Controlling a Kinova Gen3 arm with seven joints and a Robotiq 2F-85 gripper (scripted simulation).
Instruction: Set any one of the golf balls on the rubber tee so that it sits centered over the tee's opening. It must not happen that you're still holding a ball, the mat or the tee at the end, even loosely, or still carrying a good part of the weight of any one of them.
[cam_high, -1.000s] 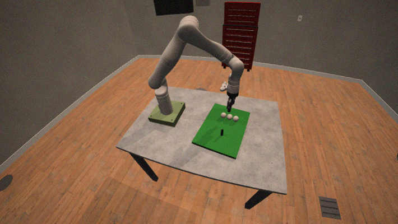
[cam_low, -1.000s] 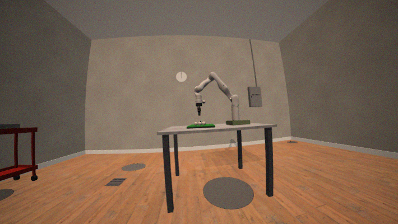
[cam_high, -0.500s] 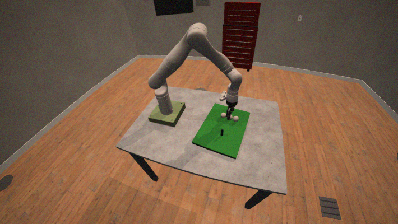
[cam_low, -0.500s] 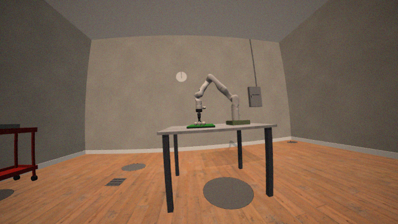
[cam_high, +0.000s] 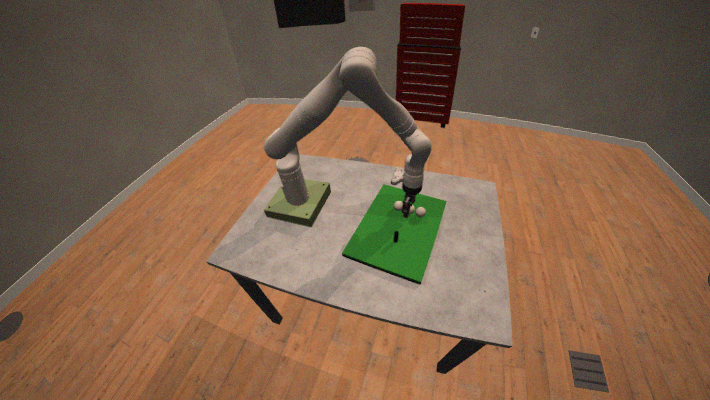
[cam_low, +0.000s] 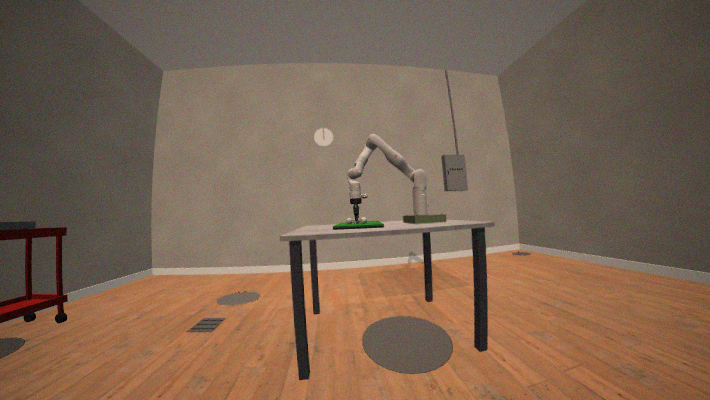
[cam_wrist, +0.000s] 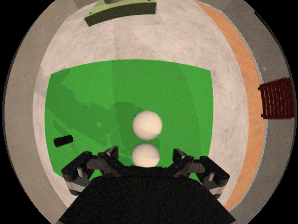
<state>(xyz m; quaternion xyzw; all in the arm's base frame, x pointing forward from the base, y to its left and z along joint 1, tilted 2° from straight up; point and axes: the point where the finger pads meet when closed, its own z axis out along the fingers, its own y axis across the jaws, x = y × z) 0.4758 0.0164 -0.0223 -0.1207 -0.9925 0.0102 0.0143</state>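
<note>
My hand is right at the white golf ball. Also, from my hand: green mat: 12 cm to the right, 3 cm behind, 2 cm below.
</note>
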